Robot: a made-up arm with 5 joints.
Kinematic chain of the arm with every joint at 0, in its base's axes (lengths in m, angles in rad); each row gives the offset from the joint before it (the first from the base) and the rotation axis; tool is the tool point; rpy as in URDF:
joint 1: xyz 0.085 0 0.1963 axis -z
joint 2: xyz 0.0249 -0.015 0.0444 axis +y
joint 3: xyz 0.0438 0 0.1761 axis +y
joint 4: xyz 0.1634 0 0.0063 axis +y
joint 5: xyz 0.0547 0.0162 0 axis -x
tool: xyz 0 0 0 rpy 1.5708 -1.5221 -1.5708
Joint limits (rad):
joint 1: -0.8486..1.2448
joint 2: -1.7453..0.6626
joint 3: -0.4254..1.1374
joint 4: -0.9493..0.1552
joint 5: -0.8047..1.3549
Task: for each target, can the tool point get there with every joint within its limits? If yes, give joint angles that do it. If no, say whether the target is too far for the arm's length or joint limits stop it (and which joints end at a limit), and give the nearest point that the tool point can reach.
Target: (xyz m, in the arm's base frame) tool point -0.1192 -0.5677 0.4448
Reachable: no: too far | nearest point -0.1190 -0.2298 0.3951 | short by 0.342 m
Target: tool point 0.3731 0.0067 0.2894
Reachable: yes | joints -0.0191 0.2171 0.4744 -0.4228 -0.5763
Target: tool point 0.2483 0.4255 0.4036
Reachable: no: too far | nearest point 0.3261 0.2755 0.3789 | short by 0.171 m
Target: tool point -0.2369 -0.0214 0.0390
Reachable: no: joint limits stop it (at a limit: joint 2, joint 3, joint 4) | nearest point -0.2226 -0.0204 0.3858 | short by 0.347 m
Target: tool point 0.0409 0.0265 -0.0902
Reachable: no: joint limits stop it (at a limit: joint 1, joint 2, joint 3, joint 4) | nearest point 0.1610 0.0880 0.1413 | short by 0.268 m
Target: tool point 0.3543 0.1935 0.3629
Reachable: yes | joints -0.6194 0.2829 -0.0933 -0.0046 0.8503
